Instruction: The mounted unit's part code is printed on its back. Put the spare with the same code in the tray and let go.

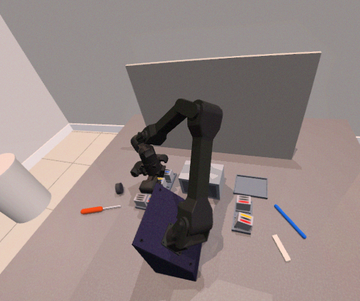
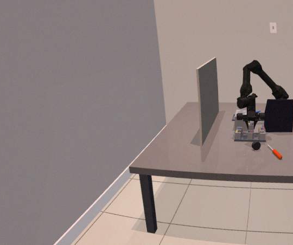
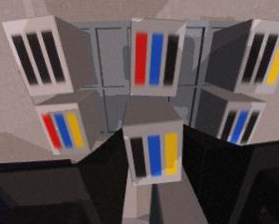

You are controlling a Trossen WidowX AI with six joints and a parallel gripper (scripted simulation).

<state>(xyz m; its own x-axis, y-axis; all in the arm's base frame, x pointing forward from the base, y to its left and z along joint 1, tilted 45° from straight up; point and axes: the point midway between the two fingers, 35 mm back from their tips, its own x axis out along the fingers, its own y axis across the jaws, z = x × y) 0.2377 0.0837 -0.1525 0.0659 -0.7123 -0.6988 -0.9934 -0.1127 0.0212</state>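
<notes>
Right now the grey tray is 10 cm ahead of my gripper tip, 36 cm to the right of it and 4 cm below it. The rest, counted from my gripper tip: grey mounted unit (6 cm ahead, 16 cm to the right); grey board (29 cm ahead, 17 cm to the right, 18 cm above); black tape roll (3 cm behind, 20 cm to the left, 2 cm below).
</notes>
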